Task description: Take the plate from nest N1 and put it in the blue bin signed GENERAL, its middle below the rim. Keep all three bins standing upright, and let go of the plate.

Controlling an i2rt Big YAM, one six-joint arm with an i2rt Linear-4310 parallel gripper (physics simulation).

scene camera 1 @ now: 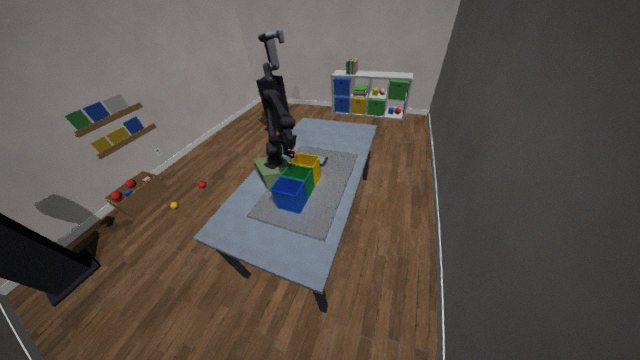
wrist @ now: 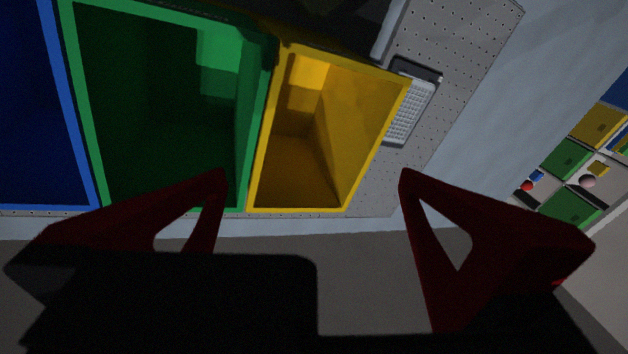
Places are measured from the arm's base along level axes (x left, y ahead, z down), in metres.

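Pixels of known places: gripper, fingertip midpoint: (scene camera 1: 293,151) (wrist: 313,177); arm's base at its link origin: (scene camera 1: 273,164).
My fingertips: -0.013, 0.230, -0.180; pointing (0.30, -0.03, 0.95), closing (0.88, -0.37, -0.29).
Observation:
Ahead of a thing's pixels: the offset from my fingertips to its middle, as dx, dy, dz. Level surfaces: height alone.
A light grey gridded plate @(+0.279, +0.007, +0.260) (wrist: 414,107) lies beside the yellow bin in the wrist view, partly hidden by its rim, with a dark piece at its upper end. No nest label is legible. The blue bin @(-0.205, +0.060, +0.190) (scene camera 1: 289,196) (wrist: 37,110) stands upright at the near end of the row; its sign cannot be read. The green bin @(-0.073, +0.048, +0.190) (scene camera 1: 309,186) (wrist: 165,115) and yellow bin @(+0.060, +0.037, +0.190) (scene camera 1: 315,174) (wrist: 360,117) also stand upright. My gripper (wrist: 313,177) is open and empty. In the wrist view its red fingers stand across the green and yellow bins' lower edges.
The bins stand on a grey perforated board @(dz +0.279) (scene camera 1: 334,200) (wrist: 470,30) on the blue-grey table @(dz +0.292) (scene camera 1: 265,245) (wrist: 540,60). An olive-green block (scene camera 1: 266,171) stands beside the bins, near the black arm (scene camera 1: 276,117). A shelf unit (scene camera 1: 372,74) stands beyond the table.

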